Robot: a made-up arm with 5 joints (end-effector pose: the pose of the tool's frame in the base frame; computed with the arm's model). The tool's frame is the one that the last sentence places. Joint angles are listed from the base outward.
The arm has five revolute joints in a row. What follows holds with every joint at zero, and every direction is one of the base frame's. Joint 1 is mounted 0.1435 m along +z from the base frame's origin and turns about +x. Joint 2 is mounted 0.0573 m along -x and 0.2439 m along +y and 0.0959 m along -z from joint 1 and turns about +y. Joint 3 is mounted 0.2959 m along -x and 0.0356 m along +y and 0.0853 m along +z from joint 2 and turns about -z. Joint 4 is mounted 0.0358 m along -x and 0.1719 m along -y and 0.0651 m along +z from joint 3 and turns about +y. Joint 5 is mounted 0.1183 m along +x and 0.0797 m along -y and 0.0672 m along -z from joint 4 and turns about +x. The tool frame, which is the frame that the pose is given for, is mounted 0.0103 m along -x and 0.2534 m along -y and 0.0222 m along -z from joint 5; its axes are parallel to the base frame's.
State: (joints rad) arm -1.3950 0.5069 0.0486 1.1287 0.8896
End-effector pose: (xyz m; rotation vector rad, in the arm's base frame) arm -0.5752 0.0963 0.2645 -0.3699 0.6372 -1.5208
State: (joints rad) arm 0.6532 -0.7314 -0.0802 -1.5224 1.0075
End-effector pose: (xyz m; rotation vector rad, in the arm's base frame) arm -0.2239 -0.1029 0.1686 0.8781 -2.3664 0.5245
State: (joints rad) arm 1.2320 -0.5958 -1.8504 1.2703 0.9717
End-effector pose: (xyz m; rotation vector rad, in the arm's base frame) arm 0.0825 0.0827 0.2356 0.4594 0.2880 1.0556
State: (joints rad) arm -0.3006 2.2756 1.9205 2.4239 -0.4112
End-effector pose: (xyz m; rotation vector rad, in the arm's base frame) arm 0.4629 0.6464 0.3715 -0.5093 -1.1686 2.0485
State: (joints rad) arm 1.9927 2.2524 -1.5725 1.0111 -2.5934
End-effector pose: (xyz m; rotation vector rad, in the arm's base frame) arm 0.1800 -0.1820 0.4697 1.2135 -2.6854 0.4441
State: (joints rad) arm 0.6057 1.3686 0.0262 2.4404 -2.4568
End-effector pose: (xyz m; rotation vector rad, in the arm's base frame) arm -0.1300 0.0364 0.4622 -0.7461 -0.1365 -2.6495
